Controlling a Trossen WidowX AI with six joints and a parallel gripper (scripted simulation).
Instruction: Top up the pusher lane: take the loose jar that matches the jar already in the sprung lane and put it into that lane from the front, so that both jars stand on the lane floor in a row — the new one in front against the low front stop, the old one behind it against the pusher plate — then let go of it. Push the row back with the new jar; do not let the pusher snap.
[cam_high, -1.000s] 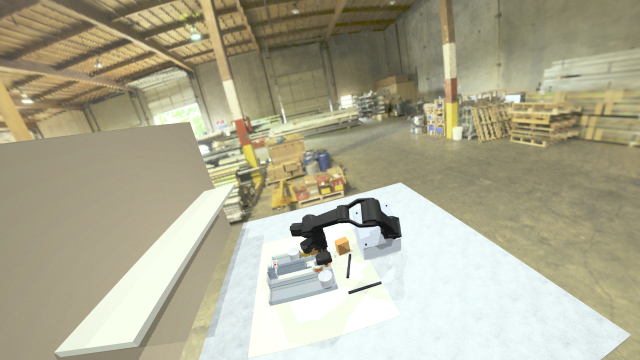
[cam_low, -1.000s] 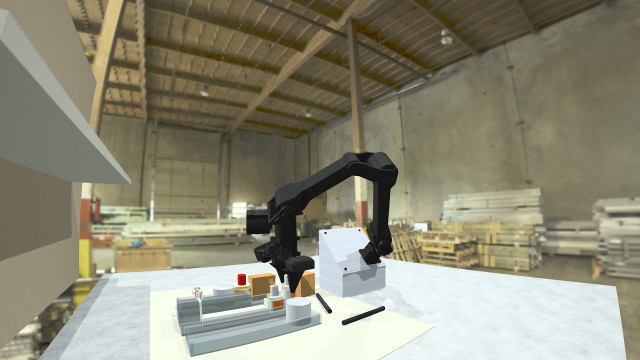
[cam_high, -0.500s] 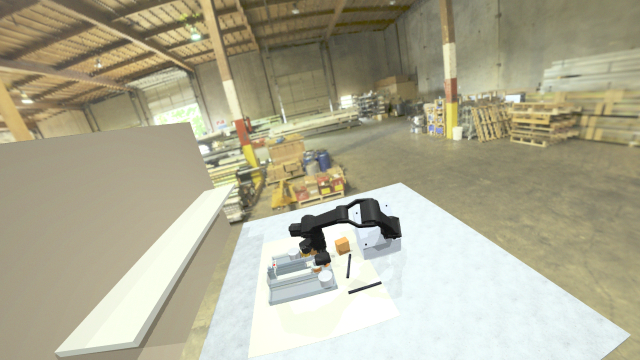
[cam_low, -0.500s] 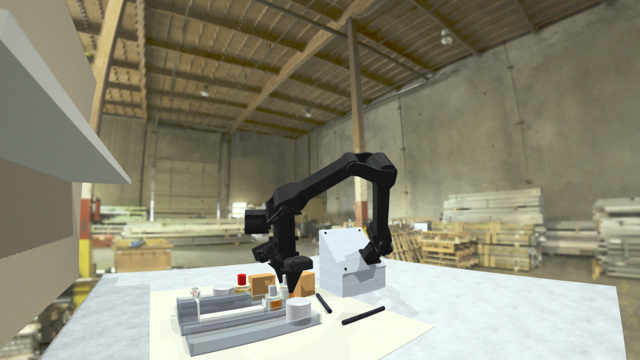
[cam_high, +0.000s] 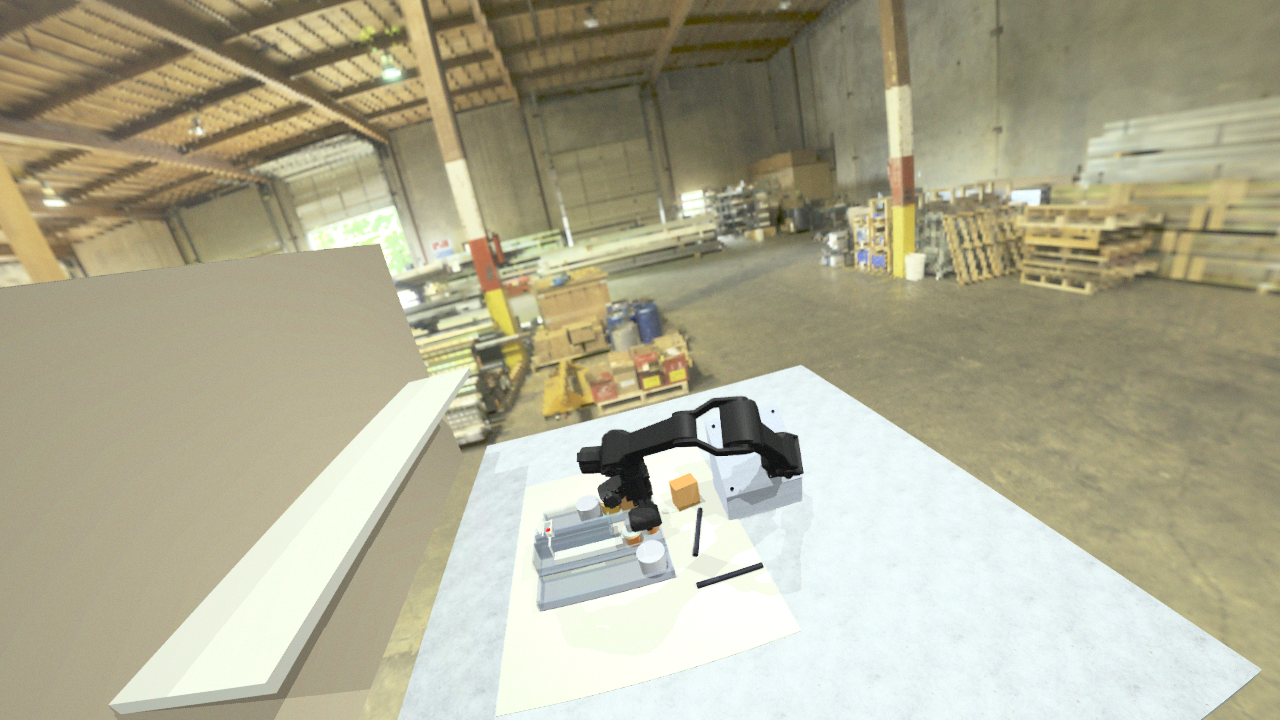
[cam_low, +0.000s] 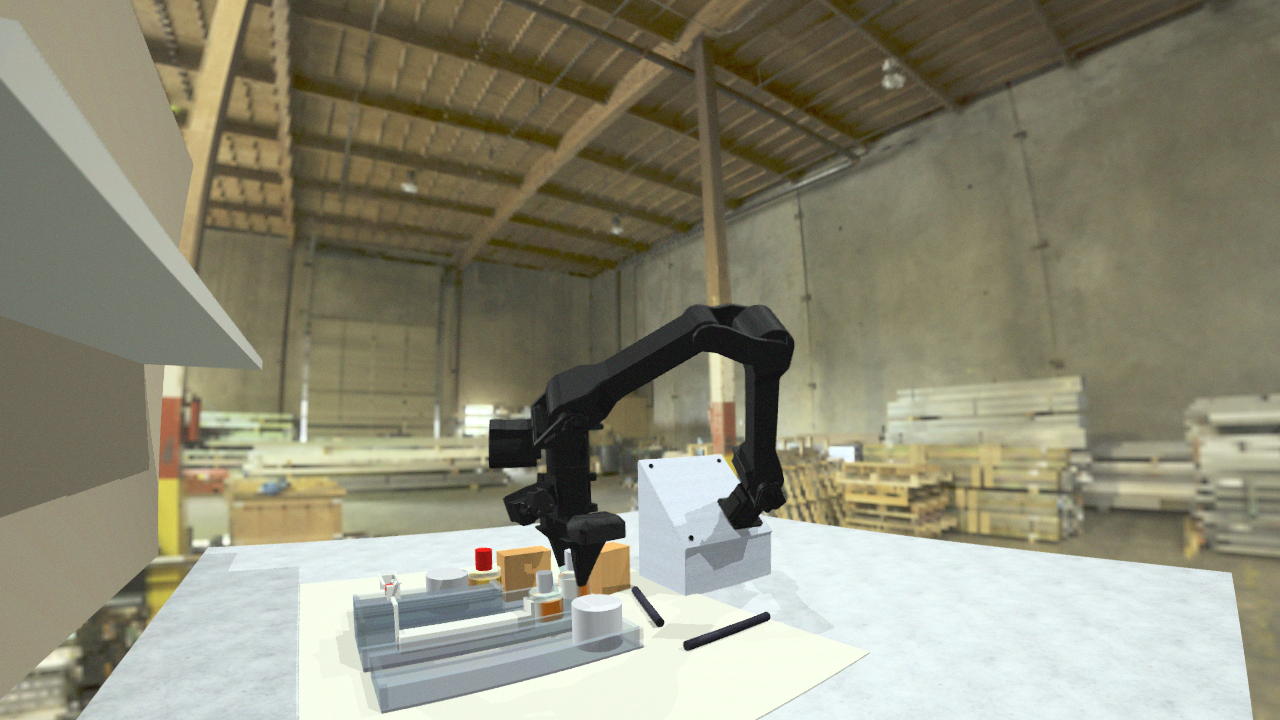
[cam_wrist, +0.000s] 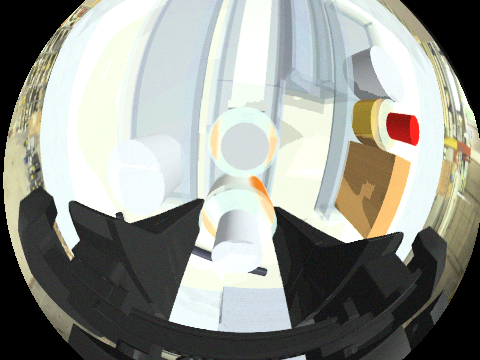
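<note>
Now: gripper tip 3 cm short of the brown box, 12 cm to the left of it and 2 cm above it. Also, from my gripper tip: white pusher plate: 15 cm ahead, 2 cm to the right, 1 cm below; grey lane rack: 15 cm ahead, 1 cm to the right, 4 cm below.
</note>
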